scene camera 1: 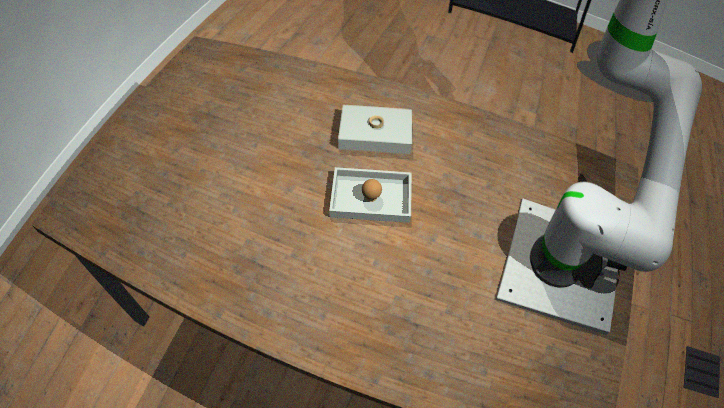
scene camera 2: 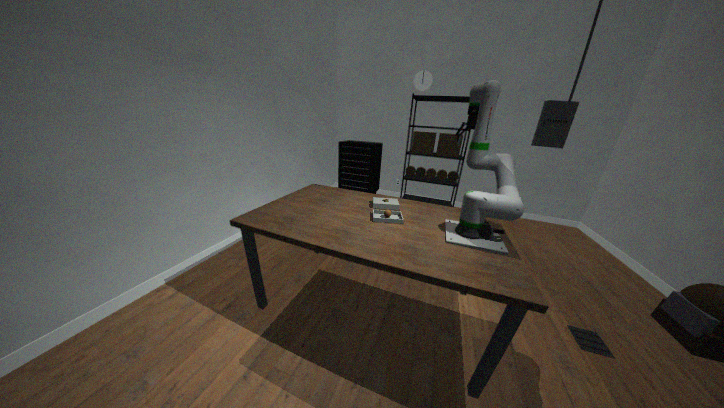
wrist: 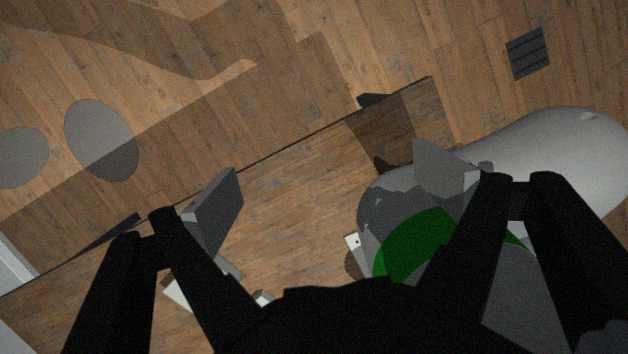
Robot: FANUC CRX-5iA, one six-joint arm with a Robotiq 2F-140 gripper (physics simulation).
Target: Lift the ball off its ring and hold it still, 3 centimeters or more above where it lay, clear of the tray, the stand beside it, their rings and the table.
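Frame: origin at the arm's base, x ahead, y right, z down, level; centimetres.
Seen in the pictures: gripper, fingertip midpoint: (scene camera 1: 609,6) (scene camera 2: 468,146) (wrist: 324,172); arm's base, link origin: (scene camera 1: 557,260) (scene camera 2: 468,232).
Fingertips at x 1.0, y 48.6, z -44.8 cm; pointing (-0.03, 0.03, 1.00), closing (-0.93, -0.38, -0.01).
Pixels of each thing's top centre, then the offset from my fingertips to it. "spot": a spot on its surface instead. Level surfaces: height alone.
- orange ball, top centre: (scene camera 1: 372,182) (scene camera 2: 388,209) dz +40.2, dx +47.9, dy -44.0 cm
- bare tan ring, surface spot: (scene camera 1: 376,127) spot: dz +41.8, dx +52.4, dy -24.8 cm
- wooden table, surface height: dz +46.2 cm
The orange ball (scene camera 1: 371,189) (scene camera 2: 387,213) sits inside the pale, low-walled tray (scene camera 1: 369,217) (scene camera 2: 387,220). The ring under the ball is hidden. The pale stand (scene camera 1: 354,130) (scene camera 2: 386,206) is beside the tray, with a bare tan ring (scene camera 1: 376,127) on its top. My gripper (scene camera 2: 462,128) (wrist: 324,172) is open and empty, high up and far to the right of the tray in the scene camera 2 view. It does not show in the scene camera 1 view. In the wrist view, parts of pale objects show behind the left finger; the ball does not show.
The wooden table (scene camera 1: 202,152) (scene camera 2: 303,217) (wrist: 300,175) carries the tray, the stand and the arm's white base plate (scene camera 1: 526,299) (scene camera 2: 476,244). The arm's own links stand at the right. A dark shelf rack (scene camera 2: 440,98) and a black drawer cabinet (scene camera 2: 359,167) are behind the table.
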